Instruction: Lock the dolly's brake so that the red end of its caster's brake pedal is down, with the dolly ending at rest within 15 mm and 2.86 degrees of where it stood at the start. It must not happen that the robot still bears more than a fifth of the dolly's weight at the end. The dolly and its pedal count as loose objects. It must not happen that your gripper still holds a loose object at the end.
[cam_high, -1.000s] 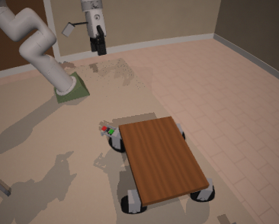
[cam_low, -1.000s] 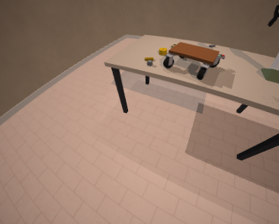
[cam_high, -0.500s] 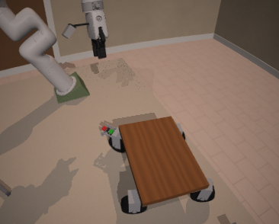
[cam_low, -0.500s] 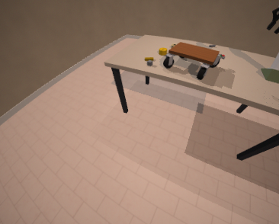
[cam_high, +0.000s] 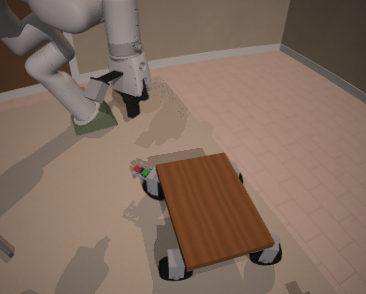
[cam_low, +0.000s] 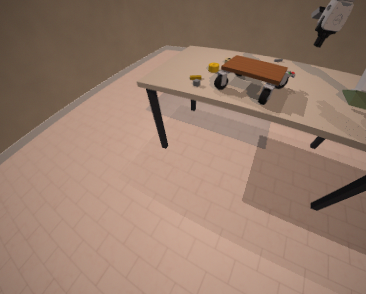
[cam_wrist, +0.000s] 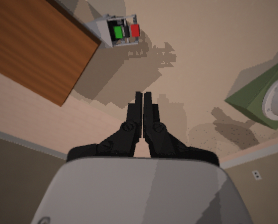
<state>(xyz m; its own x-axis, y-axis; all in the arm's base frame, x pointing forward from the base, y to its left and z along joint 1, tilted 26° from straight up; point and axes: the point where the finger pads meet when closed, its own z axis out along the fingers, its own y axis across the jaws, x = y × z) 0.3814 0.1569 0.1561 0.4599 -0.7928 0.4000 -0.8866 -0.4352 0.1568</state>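
Now: the brake pedal 180 mm below my hand, 50 mm ahead of it and 10 mm to the right of it. From my hand the other things lie so: yellow cylinder: 520 mm ahead, 240 mm below, 70 mm to the right.
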